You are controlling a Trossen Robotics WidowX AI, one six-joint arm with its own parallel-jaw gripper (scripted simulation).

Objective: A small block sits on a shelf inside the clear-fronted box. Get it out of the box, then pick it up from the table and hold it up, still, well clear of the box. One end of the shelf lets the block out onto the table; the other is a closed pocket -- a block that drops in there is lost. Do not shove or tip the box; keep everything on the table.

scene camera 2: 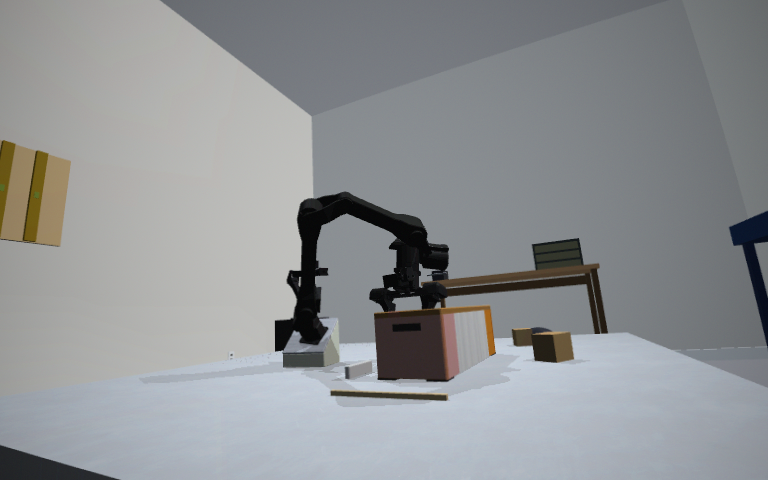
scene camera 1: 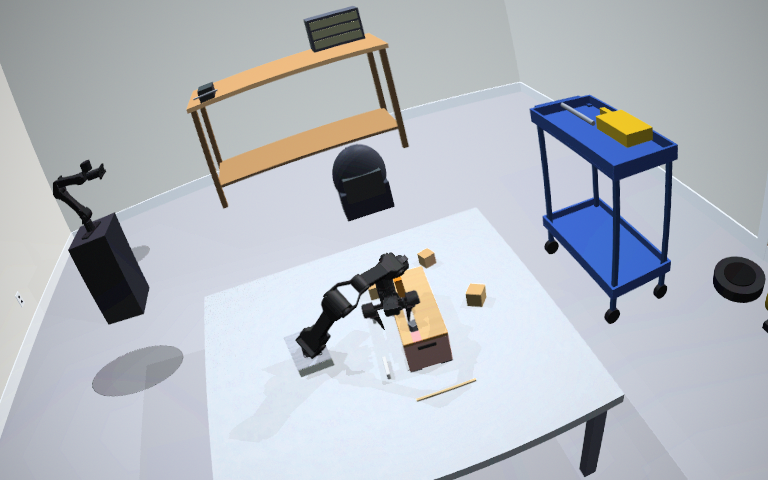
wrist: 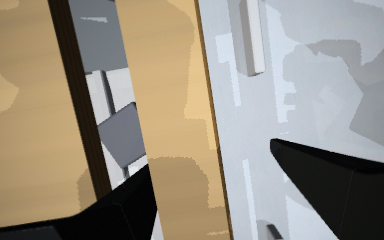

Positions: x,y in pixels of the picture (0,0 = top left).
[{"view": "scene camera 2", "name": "box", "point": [435,345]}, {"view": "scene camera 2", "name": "thin wooden stick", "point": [424,395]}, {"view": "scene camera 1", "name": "gripper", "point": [396,326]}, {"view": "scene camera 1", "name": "box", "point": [430,345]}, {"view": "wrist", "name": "gripper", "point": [215,153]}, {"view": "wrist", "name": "grey block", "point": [121,134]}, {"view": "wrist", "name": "box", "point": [72,72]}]
